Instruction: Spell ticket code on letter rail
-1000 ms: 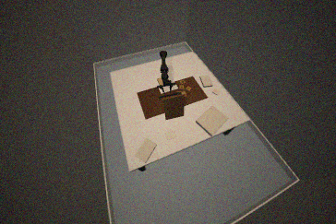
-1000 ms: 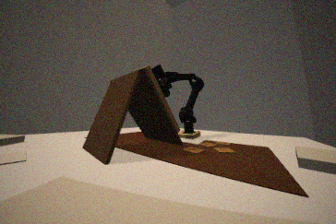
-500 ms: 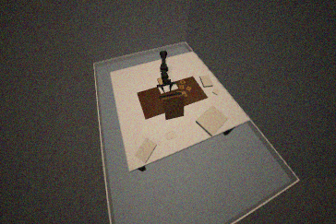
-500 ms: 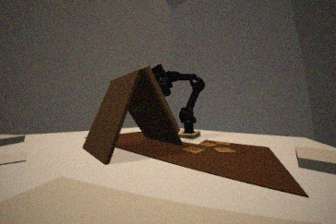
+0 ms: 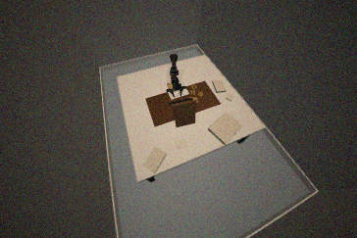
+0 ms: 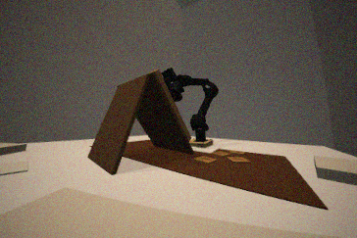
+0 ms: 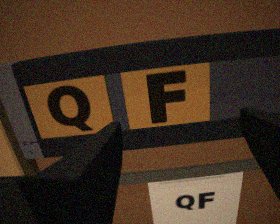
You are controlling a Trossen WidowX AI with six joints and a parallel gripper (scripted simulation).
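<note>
The white ticket lies 40 mm behind my gripper tip, 10 mm to the right of it and 110 mm below it. Also, from my gripper tip: pale slip (380 mm ahead, 90 mm to the right, 200 mm below); then brown mat (120 mm behind, 80 mm to the left, 200 mm below).
</note>
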